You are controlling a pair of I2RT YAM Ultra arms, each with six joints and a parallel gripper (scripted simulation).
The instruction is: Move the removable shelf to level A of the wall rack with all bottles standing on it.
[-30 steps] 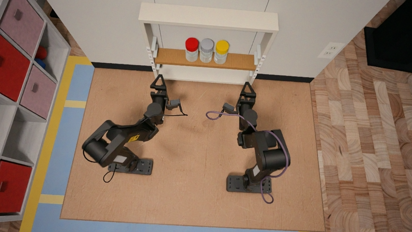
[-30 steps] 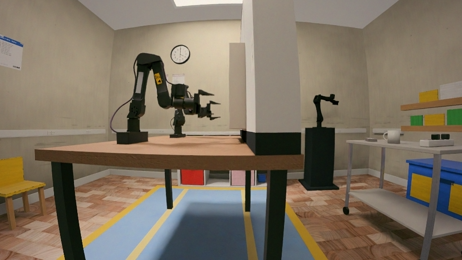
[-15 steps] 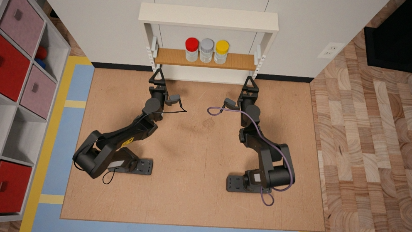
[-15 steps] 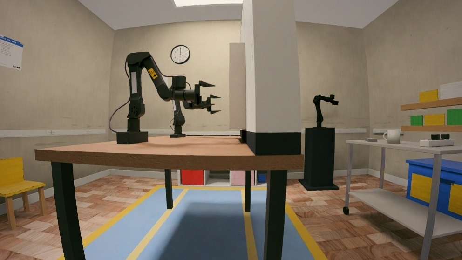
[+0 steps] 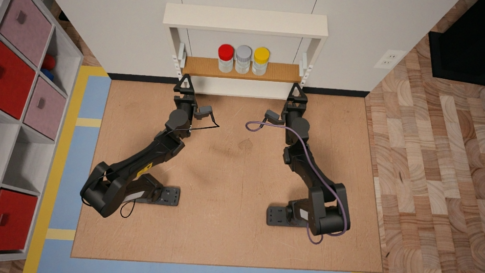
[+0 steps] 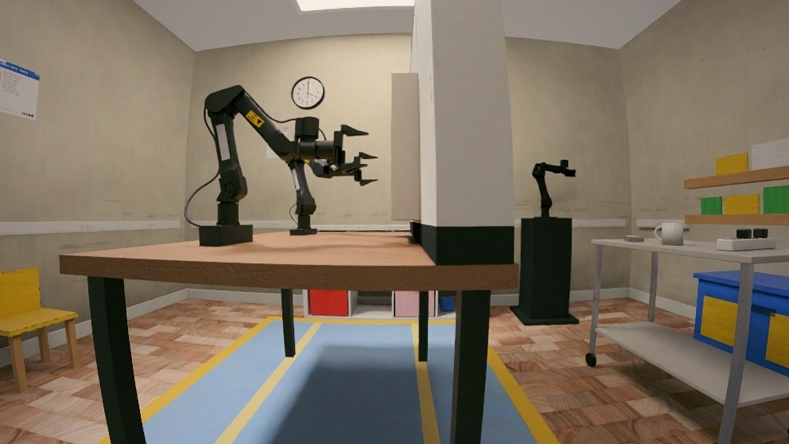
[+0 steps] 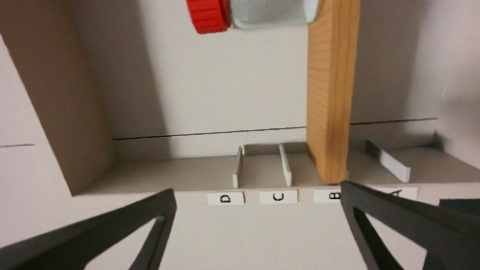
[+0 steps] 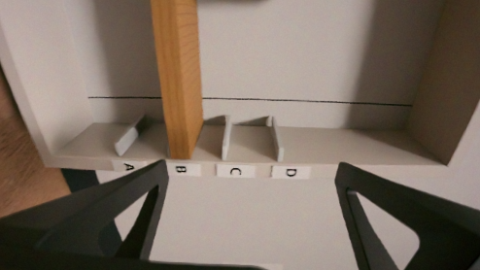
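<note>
My right gripper is now 10 cm short of the yellow-capped bottle and 13 cm to the right of it. Round my right hand: shelf board (10 cm ahead, 20 cm to the left, 6 cm below); wall rack (10 cm ahead, 20 cm to the left); grey-capped bottle (10 cm ahead, 20 cm to the left).
Right now my left hand is 130 mm short of the red-capped bottle, 110 mm to the left of it and 10 mm above it. From my left hand the other things lie so: shelf board: 180 mm to the right, 140 mm ahead, 70 mm below; wall rack: 180 mm to the right, 140 mm ahead, 10 mm below; grey-capped bottle: 180 mm to the right, 130 mm ahead, 10 mm below.
</note>
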